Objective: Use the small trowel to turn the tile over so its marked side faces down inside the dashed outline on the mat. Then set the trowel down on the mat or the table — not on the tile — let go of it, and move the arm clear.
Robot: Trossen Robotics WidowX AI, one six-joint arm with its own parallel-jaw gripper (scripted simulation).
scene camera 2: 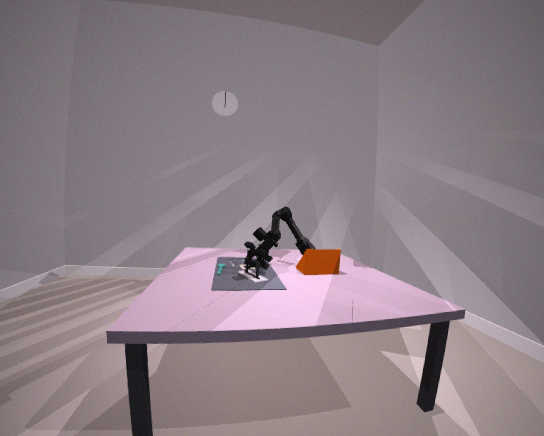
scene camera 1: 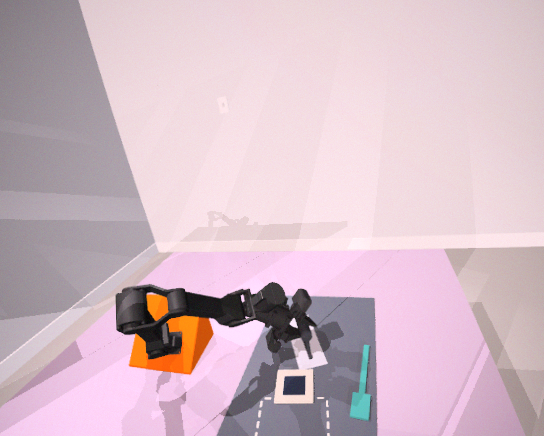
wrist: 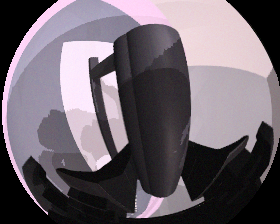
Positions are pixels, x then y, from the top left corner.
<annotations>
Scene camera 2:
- grey mat: 229,280
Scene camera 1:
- my gripper: 312,330
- tile: 293,386
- grey mat: 344,325
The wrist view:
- my gripper: 152,139
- grey mat: 45,135
</annotations>
